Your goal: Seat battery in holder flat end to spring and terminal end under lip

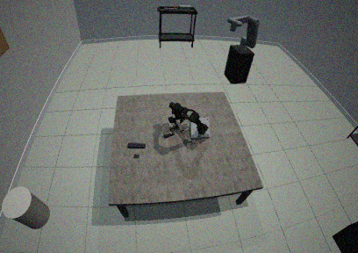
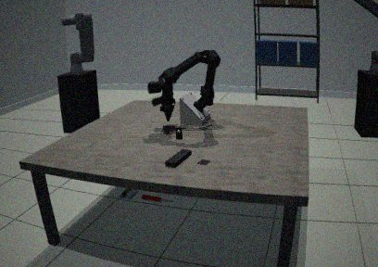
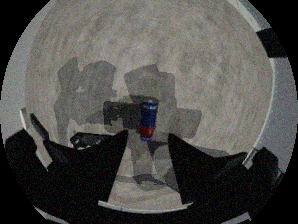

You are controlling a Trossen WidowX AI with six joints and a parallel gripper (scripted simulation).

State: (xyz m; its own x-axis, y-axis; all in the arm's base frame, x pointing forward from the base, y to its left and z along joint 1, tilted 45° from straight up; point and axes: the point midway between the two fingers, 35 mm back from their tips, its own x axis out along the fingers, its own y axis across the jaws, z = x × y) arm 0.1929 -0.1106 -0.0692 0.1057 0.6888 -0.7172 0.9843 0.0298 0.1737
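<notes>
Now: gripper tip 4 cm above the battery. From my gripper tip the other things lie so: dark square piece (44 cm ahead, 26 cm to the left, 5 cm below).
</notes>
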